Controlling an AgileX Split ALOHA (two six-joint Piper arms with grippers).
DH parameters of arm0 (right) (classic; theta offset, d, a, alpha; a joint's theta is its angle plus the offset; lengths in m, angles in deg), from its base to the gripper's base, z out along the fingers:
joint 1: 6.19 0.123 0 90
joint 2: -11.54 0 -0.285 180
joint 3: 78.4 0 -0.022 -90
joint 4: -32.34 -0.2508 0 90
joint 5: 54.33 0 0.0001 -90
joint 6: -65.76 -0.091 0 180
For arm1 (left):
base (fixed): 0 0 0 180
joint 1: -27.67 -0.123 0 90
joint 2: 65.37 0 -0.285 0
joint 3: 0.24 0 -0.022 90
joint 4: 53.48 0.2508 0 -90
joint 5: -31.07 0 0.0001 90
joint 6: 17.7 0.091 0 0
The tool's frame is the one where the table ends.
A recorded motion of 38 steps. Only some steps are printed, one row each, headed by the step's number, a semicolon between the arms.
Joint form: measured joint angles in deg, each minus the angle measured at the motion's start. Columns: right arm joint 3, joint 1, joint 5, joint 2, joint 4, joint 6; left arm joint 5, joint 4, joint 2, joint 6, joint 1, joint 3.
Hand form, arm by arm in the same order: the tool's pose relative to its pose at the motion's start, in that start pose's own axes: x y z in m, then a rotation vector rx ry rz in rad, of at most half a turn. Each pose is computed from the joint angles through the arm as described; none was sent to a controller.
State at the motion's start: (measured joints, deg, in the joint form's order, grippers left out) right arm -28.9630 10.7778 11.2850 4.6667 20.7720 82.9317; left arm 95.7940 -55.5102 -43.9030 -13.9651 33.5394 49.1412
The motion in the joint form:
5: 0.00 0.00 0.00 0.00 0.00 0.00; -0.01 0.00 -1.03 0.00 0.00 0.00
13: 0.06 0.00 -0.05 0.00 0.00 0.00; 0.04 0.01 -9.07 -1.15 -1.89 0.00
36: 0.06 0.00 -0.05 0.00 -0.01 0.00; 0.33 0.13 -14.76 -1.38 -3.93 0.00
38: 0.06 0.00 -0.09 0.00 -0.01 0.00; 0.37 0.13 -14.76 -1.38 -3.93 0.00
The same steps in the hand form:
5: 0.0000 0.0000 0.0000 0.0000 0.0000 0.0000; 0.0015 -0.0001 -0.0021 -0.0009 -0.0181 0.0006
13: 0.0001 0.0000 0.0002 0.0000 0.0002 0.0002; 0.0144 -0.0011 -0.0178 -0.0314 -0.1571 -0.0366
36: 0.0001 0.0000 0.0002 -0.0001 0.0001 0.0003; 0.0251 -0.0026 -0.0275 -0.0656 -0.2506 -0.0576
38: 0.0000 0.0000 0.0002 0.0001 -0.0005 0.0003; 0.0252 -0.0026 -0.0275 -0.0656 -0.2499 -0.0577

